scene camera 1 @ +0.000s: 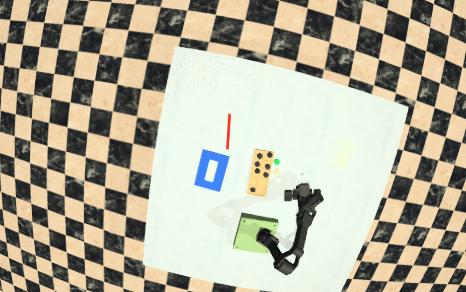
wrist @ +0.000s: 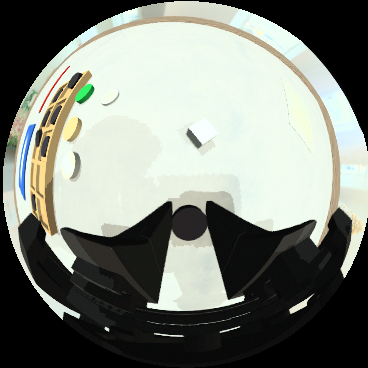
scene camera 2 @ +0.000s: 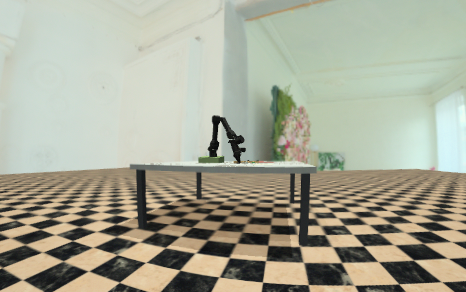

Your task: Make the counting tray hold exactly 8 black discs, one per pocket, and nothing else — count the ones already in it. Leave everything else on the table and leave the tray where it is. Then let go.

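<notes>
The tan counting tray lies on the table. Several black discs sit in its pockets, most towards the far end and one in a corner pocket at the near end. Between them some pockets are empty. My gripper is shut on another black disc, with a fingertip against each side of it, low at the table, to the right of the tray in scene camera 1. The arm hides that disc in scene camera 1. Whether it touches the table I cannot tell.
Beside the tray lie a green disc, a yellow disc, a white disc and a cream disc. A white block, blue frame, red bar, pale yellow sheet and green base also show.
</notes>
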